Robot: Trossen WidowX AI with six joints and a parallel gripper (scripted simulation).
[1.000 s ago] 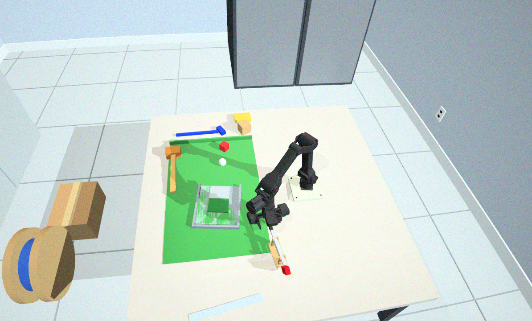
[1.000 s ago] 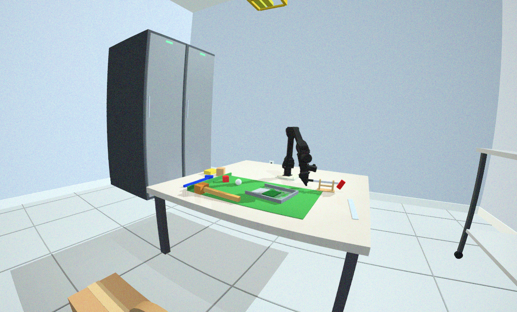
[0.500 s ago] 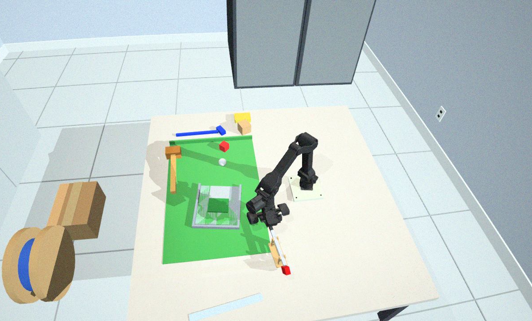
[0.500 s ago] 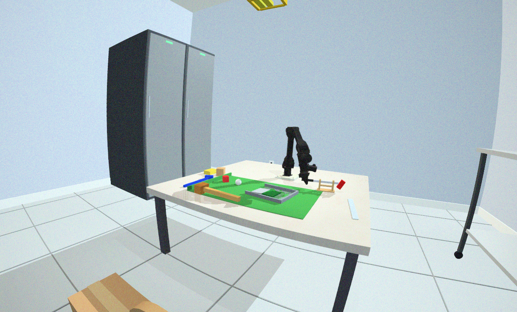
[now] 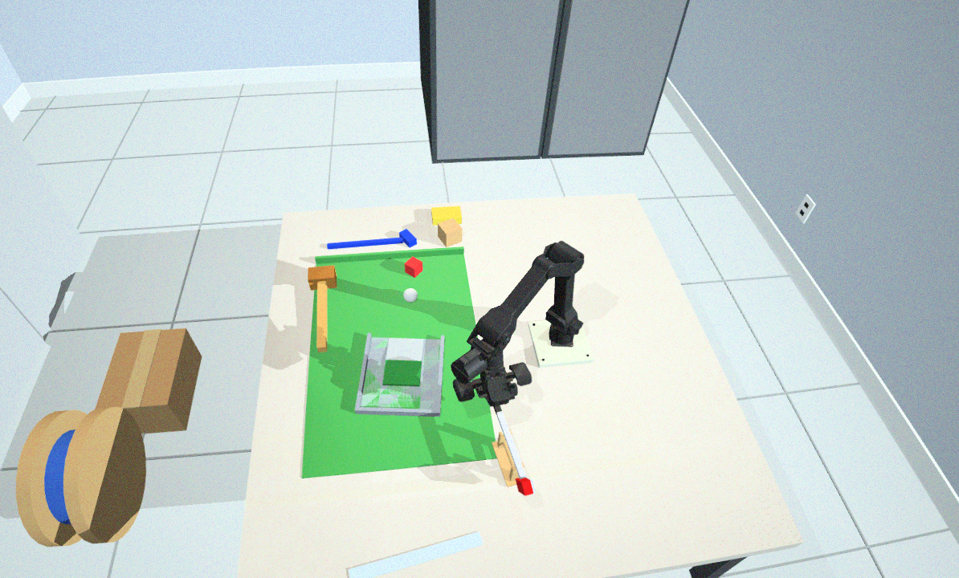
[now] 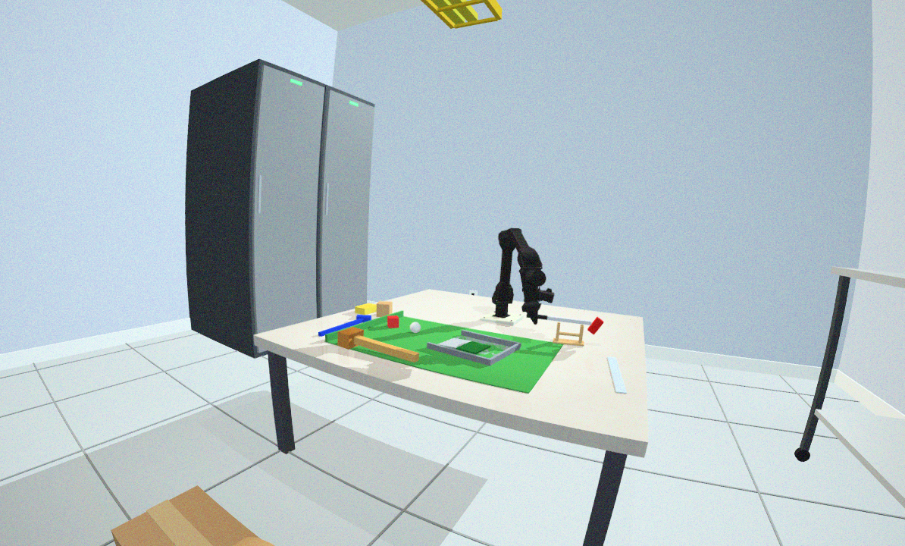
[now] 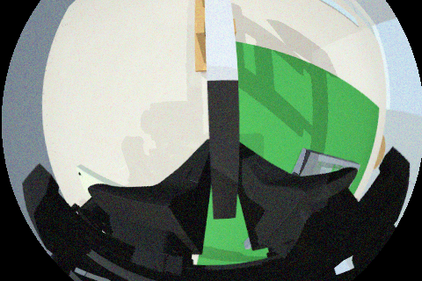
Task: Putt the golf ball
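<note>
The red putter lies 110 mm to the left of my gripper tip, 40 mm behind it and 20 mm above it. The rest, counted from my gripper tip: white golf ball: 380 mm to the right, 260 mm ahead, 40 mm below; then wooden rack: 120 mm to the left, 40 mm behind, 30 mm below; then red cube: 500 mm to the right, 260 mm ahead, 40 mm below.
</note>
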